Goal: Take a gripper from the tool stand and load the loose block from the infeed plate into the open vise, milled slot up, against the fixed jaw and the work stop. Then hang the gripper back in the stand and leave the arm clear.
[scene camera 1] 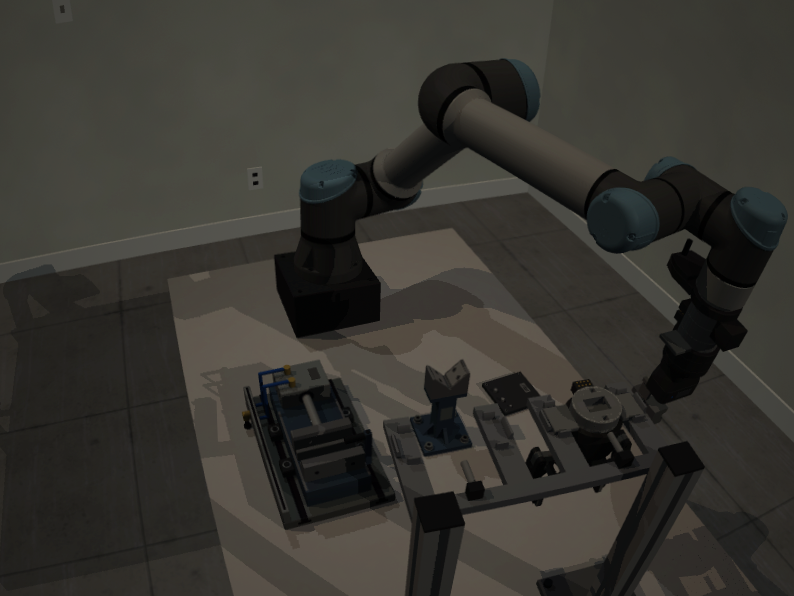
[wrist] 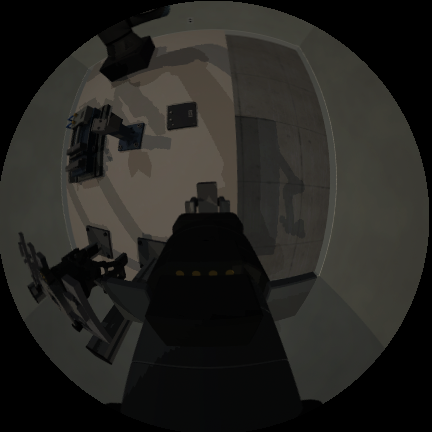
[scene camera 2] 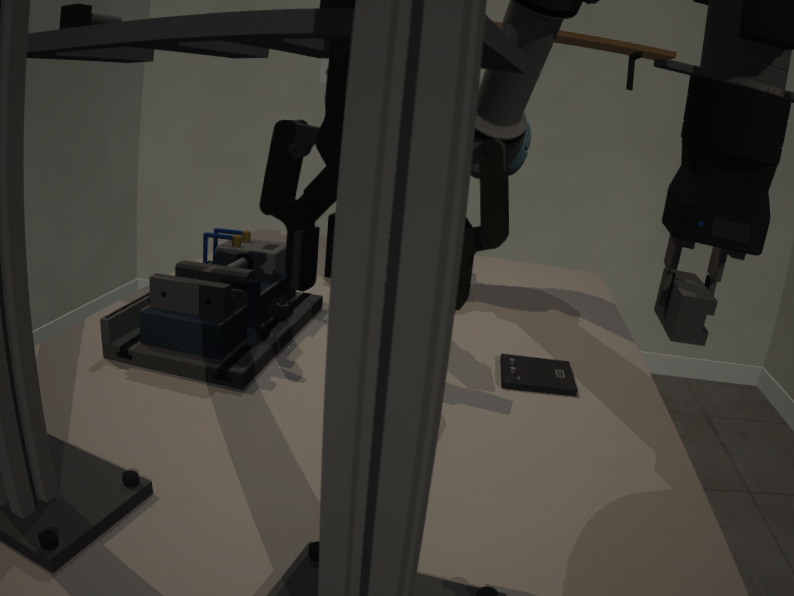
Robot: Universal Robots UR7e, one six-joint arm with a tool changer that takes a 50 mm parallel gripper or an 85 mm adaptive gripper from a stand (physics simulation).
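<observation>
My gripper is shut on the grey block and holds it in the air, beyond the right edge of the mat in scene camera 2. A notch shows on the block's right side there. The dark infeed plate lies on the mat with no block on it. The vise stands open, far from my gripper. The tool stand is near the arm's wrist in scene camera 1.
A second, black gripper hangs in the stand below a round grey coupler. A V-shaped block on a blue pedestal stands between the vise and the infeed plate. Stand posts rise at the front. Walls lie behind and to the right.
</observation>
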